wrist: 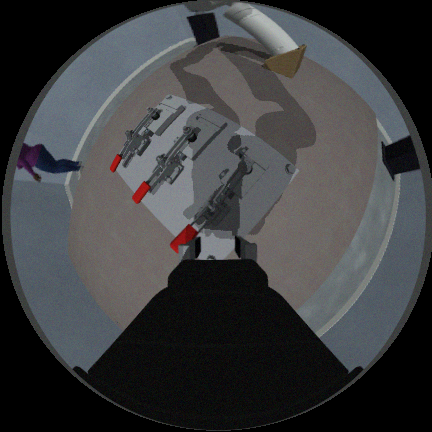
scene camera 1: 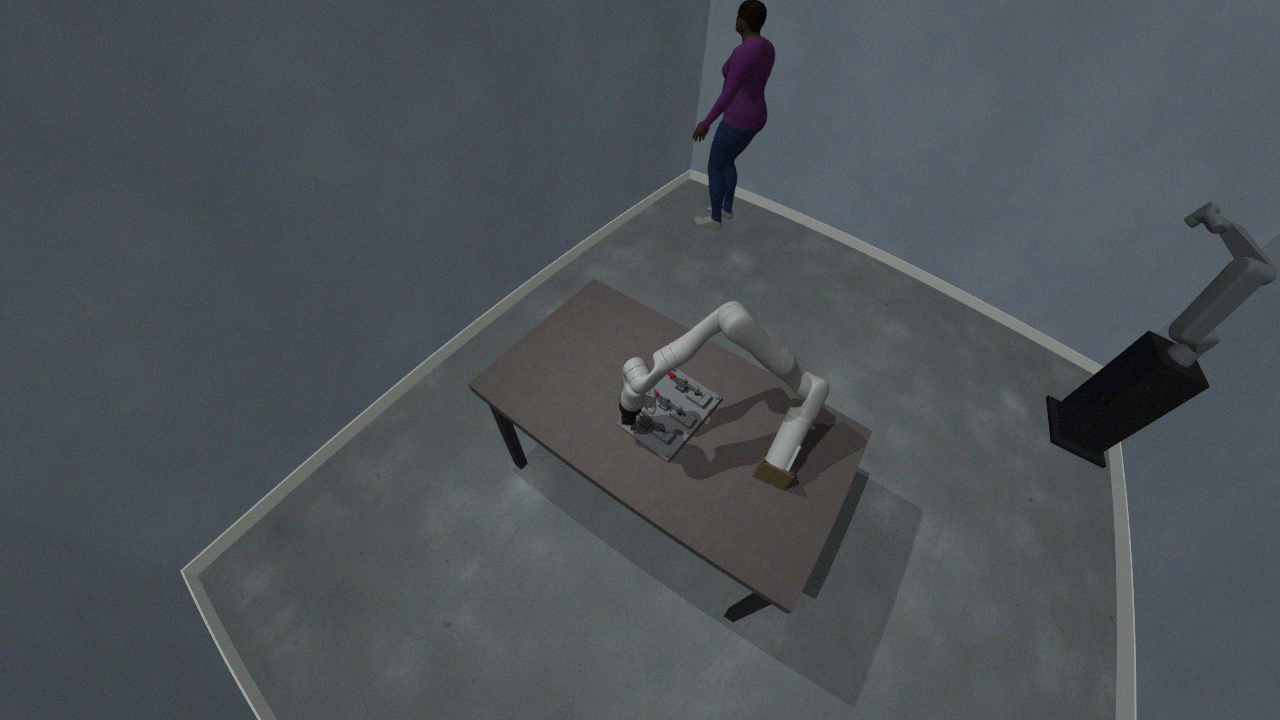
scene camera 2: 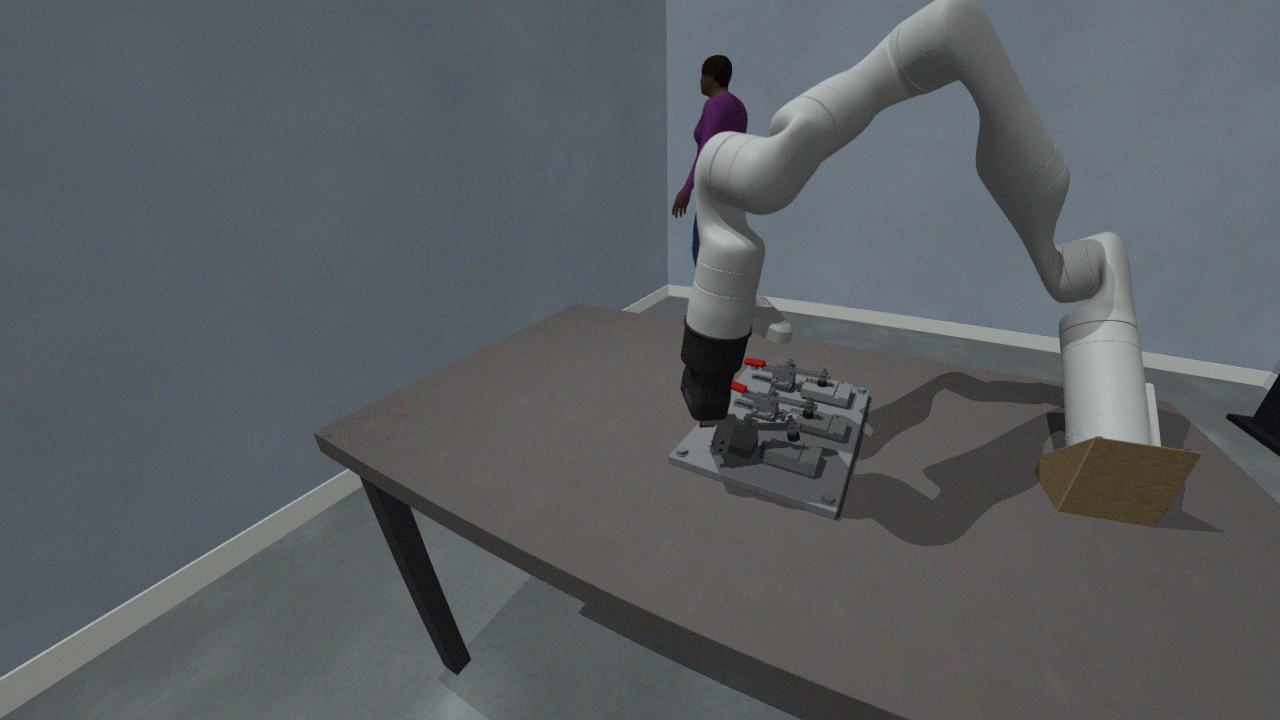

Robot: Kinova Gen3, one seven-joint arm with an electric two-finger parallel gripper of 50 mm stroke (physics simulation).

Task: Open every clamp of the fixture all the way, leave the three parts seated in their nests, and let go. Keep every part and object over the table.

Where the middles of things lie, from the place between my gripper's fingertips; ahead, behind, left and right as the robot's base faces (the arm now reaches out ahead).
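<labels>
Relative to the grey fixture plate [scene camera 2: 802, 491], my hand is 40 mm above it, 140 mm to the left of it and 90 mm past it.
</labels>
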